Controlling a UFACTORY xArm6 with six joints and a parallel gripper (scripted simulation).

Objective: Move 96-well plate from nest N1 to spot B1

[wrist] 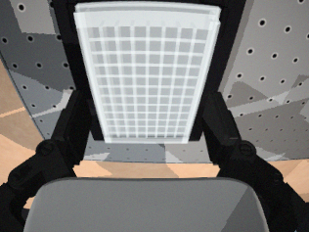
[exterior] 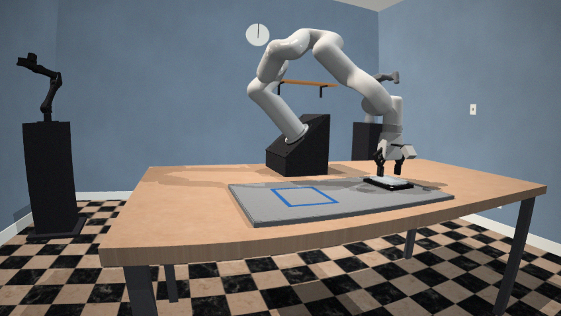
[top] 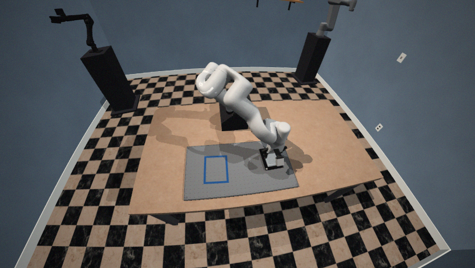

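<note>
Right now the 96-well plate is 30 mm below my hand. Round my hand: black plate nest N1: 40 mm below.
</note>
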